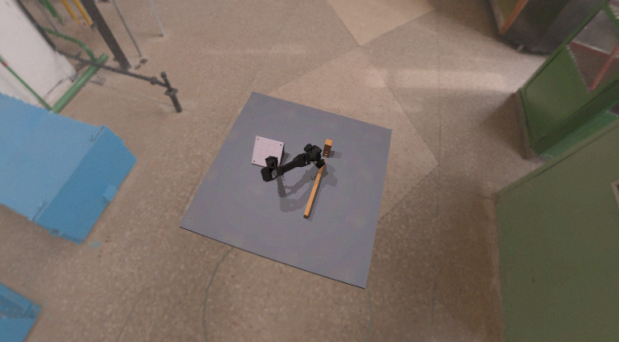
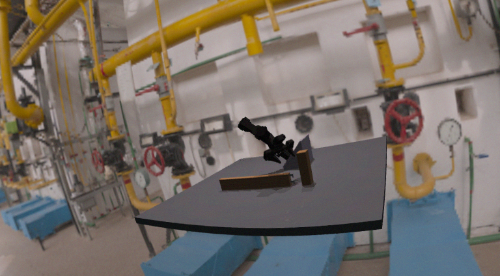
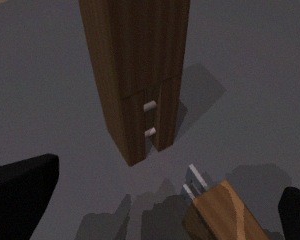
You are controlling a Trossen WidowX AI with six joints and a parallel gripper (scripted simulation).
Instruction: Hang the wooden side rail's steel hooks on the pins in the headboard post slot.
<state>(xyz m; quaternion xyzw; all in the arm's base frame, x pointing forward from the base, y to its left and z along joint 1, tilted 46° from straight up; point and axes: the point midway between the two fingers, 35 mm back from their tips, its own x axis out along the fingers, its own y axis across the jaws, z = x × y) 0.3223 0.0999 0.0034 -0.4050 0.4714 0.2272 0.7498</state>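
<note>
Now: the headboard post 40 mm ahead of my gripper tip, 90 mm to the left of it and 50 mm below it.
</note>
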